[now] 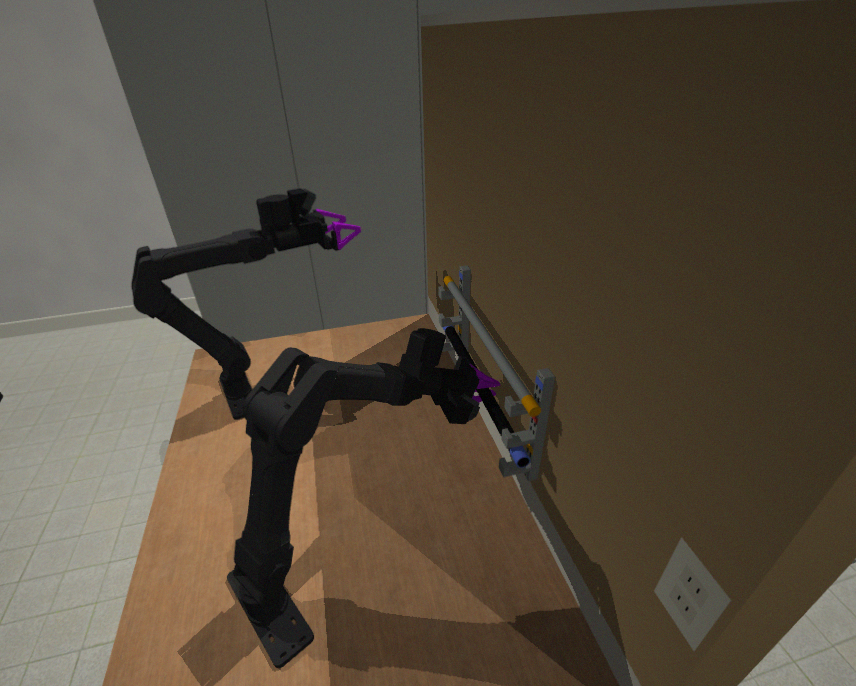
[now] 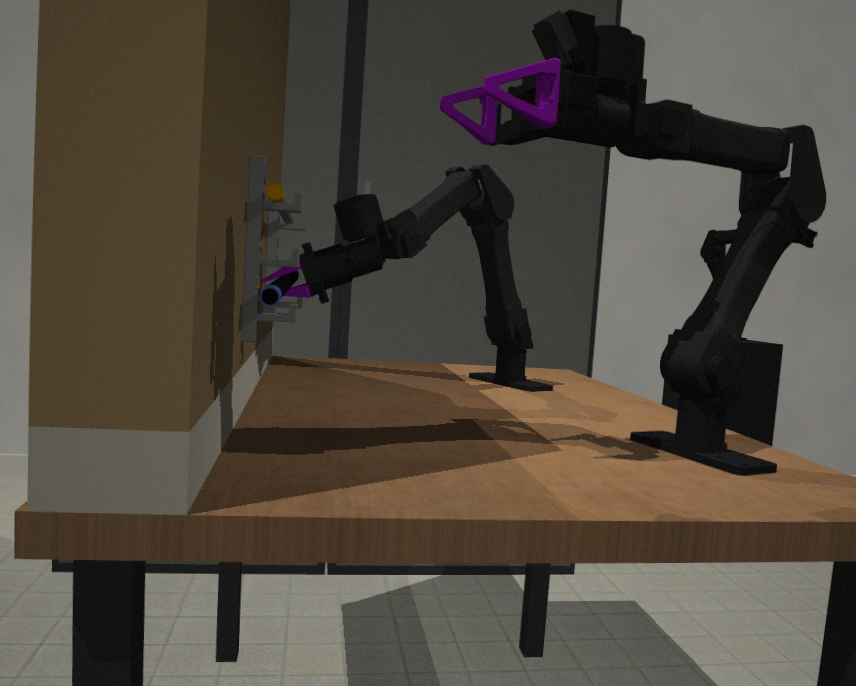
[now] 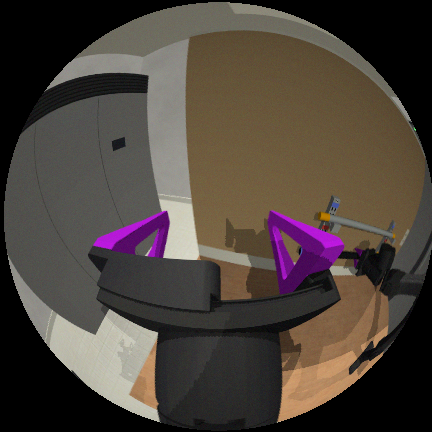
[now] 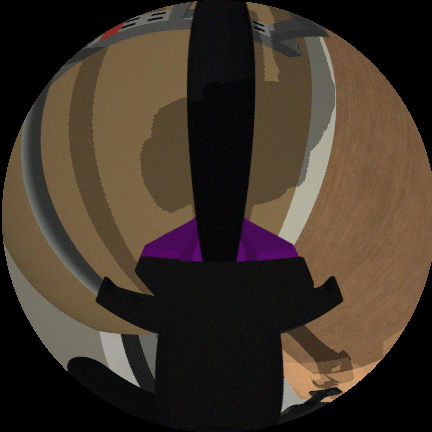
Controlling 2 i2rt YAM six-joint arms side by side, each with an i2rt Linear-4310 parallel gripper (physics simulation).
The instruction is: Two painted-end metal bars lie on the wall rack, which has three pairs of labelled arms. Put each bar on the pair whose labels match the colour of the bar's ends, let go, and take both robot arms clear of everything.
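Pixels of known places: left gripper, fingertip midpoint: (image 1: pixel 352 223) (image 2: pixel 461 94) (image 3: pixel 218 215); right gripper, fingertip midpoint: (image 1: pixel 497 388) (image 2: pixel 261 289) (image 3: pixel 354 250); left arm's base, link origin: (image 1: pixel 239 394) (image 2: pixel 697 454); right arm's base, link origin: (image 1: pixel 269 606) (image 2: pixel 509 383).
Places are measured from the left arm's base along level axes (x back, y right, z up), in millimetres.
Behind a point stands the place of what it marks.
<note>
The black bar with blue ends (image 1: pixel 501 420) {x -394, y 628, z 208 mm} (image 2: pixel 287 281) {x -456, y 417, z 191 mm} (image 3: pixel 349 255) {x -449, y 441, z 193 mm} (image 4: pixel 220 125) is between the fingers of my right gripper (image 1: pixel 488 388) {x -473, y 519, z 174 mm} (image 2: pixel 282 280) (image 4: pixel 218 215) {x -473, y 519, z 174 mm}, which is shut on it. Its near end is between the middle and lowest arms of the wall rack (image 1: pixel 545 425) (image 2: pixel 255 221), close above the lowest arm; contact is unclear. The grey bar with orange ends (image 1: pixel 485 335) {x -440, y 510, z 317 mm} (image 2: pixel 275 191) {x -521, y 250, z 308 mm} (image 3: pixel 357 224) {x -470, y 393, z 313 mm} lies on the top pair, by the blue label (image 1: pixel 539 385) (image 3: pixel 335 204). A red label (image 4: pixel 112 31) is lower. My left gripper (image 1: pixel 352 223) {x -391, y -1, z 402 mm} (image 2: pixel 463 90) {x -391, y -1, z 402 mm} (image 3: pixel 218 215) {x -391, y -1, z 402 mm} is open and empty, high and away from the rack.
The rack hangs on the brown wall (image 1: pixel 643 250) {x -388, y 828, z 619 mm} (image 2: pixel 239 128) {x -586, y 170, z 366 mm} above the wooden table (image 1: pixel 400 557) {x -152, y 652, z 0 mm} (image 2: pixel 400 493) {x -461, y -67, z 0 mm}. A pale baseboard (image 2: pixel 107 468) {x -722, y -65, z 38 mm} runs along the wall's foot. A socket plate (image 1: pixel 691 594) {x -328, y 1026, z 307 mm} is on the wall. Grey cabinet doors (image 1: pixel 357 142) stand behind the arms.
</note>
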